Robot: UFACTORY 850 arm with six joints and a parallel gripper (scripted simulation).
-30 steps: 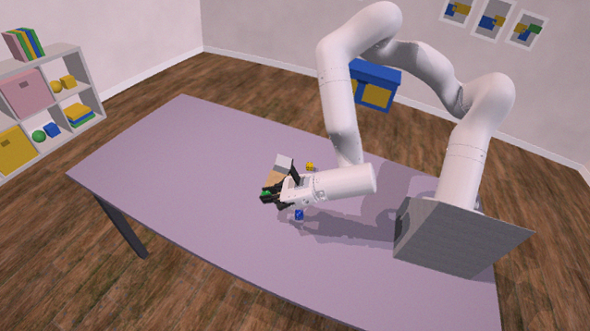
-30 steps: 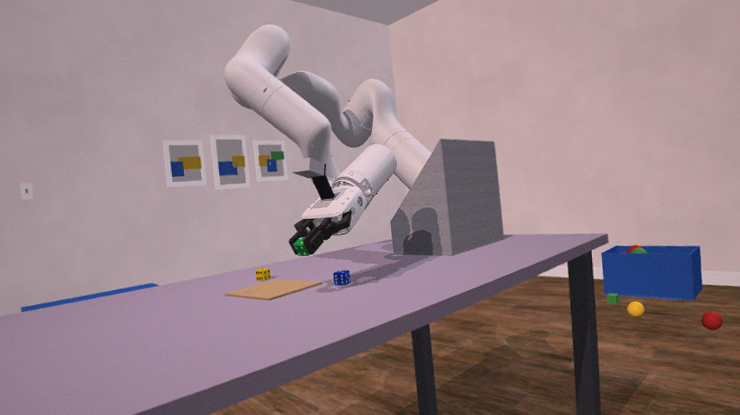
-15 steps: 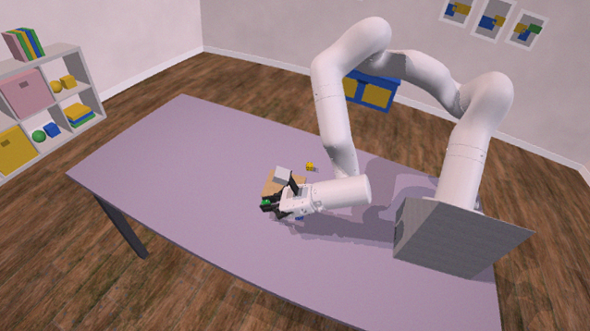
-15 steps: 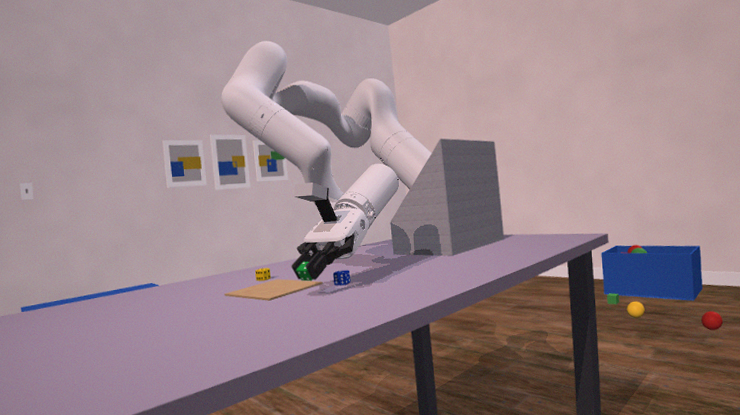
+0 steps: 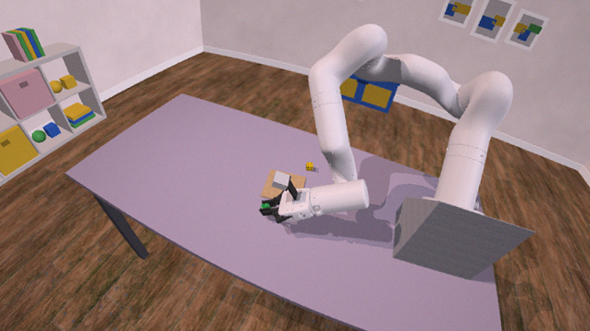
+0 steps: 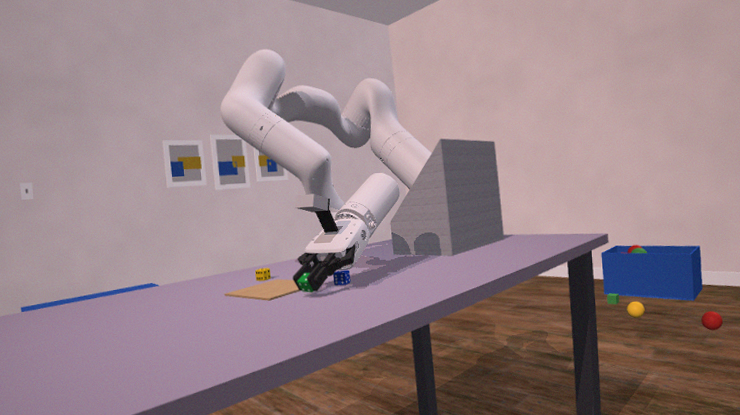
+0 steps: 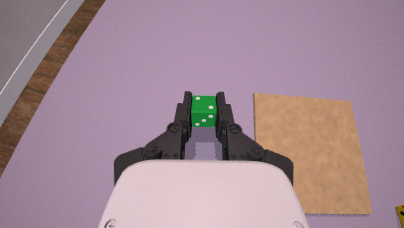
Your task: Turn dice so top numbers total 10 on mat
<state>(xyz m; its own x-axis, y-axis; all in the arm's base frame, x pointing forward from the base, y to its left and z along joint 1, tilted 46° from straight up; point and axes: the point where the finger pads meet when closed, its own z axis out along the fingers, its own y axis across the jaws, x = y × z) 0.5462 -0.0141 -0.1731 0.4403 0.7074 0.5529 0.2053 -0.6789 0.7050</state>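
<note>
Now: the green die 10 mm ahead of my hand and 10 mm below it. The rest, counted from my hand: blue die: 100 mm behind, 30 mm to the right, 20 mm below; then tan mat: 10 mm behind, 140 mm to the right, 30 mm below; then yellow die: 60 mm behind, 270 mm to the right, 20 mm below.
</note>
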